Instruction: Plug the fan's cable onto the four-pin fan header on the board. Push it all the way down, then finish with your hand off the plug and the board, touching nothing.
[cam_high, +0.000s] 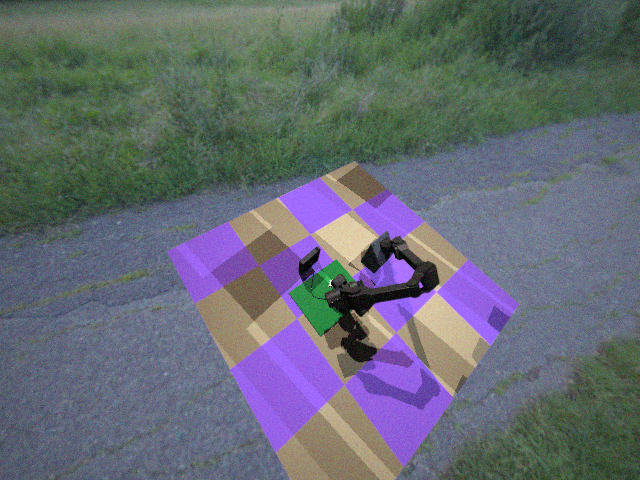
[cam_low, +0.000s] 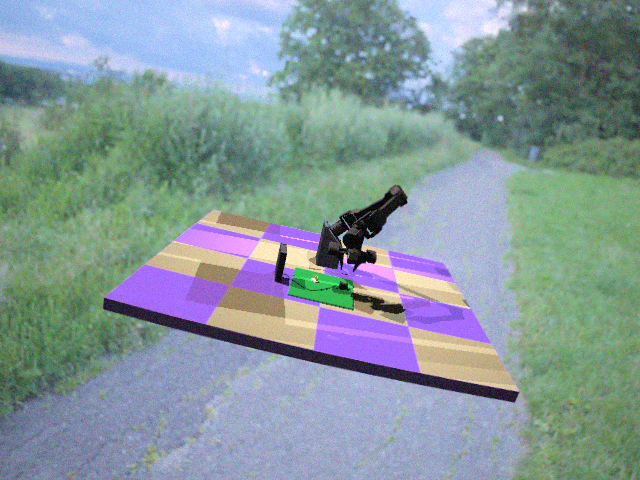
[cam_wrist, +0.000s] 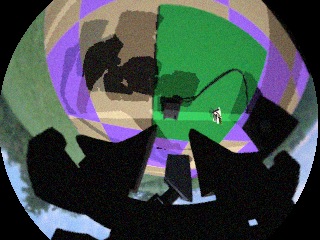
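My gripper tip is 1 cm past the dark plug and 6 cm above it. Also, from my gripper tip: white fan header 11 cm to the right, 8 cm below; green board 4 cm ahead, 8 cm to the right, 9 cm below; black fan 3 cm ahead, 25 cm to the right, 2 cm below.
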